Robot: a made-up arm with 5 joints.
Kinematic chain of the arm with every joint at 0, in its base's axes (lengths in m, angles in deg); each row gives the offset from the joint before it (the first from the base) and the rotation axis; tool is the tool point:
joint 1: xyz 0 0 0.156 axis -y
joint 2: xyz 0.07 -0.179 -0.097 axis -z
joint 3: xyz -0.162 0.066 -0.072 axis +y
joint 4: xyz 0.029 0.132 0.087 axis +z
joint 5: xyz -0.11 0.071 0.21 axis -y
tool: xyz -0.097 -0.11 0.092
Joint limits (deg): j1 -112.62..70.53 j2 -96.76..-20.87 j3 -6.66..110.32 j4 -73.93..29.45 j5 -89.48..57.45
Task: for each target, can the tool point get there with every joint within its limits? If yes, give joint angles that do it. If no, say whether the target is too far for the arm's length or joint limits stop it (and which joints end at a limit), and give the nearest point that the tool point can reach.
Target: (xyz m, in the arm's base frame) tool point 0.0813 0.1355 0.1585
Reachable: yes | joints -49.07 -32.69 84.18 -27.96 25.56
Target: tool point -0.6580 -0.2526 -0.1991
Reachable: no: joint limits stop it (at a limit: joint 3) | nearest point -0.4025 -0.2266 -0.0612 | short by 0.292 m
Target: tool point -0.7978 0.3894 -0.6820
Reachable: no: too far | nearest point -0.2858 0.0447 -0.1387 | short by 0.822 m
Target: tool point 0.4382 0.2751 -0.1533
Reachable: no: joint limits stop it (at a limit: joint 2, joint 3, joint 4) | nearest point 0.2824 0.1920 -0.0433 | short by 0.208 m
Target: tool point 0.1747 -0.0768 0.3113
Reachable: yes | joints -91.37 -73.91 61.92 -21.39 27.66
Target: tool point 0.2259 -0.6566 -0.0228
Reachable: no: joint limits stop it (at a limit: joint 1, joint 2, joint 3) | nearest point 0.1739 -0.5549 0.0676 | short by 0.146 m
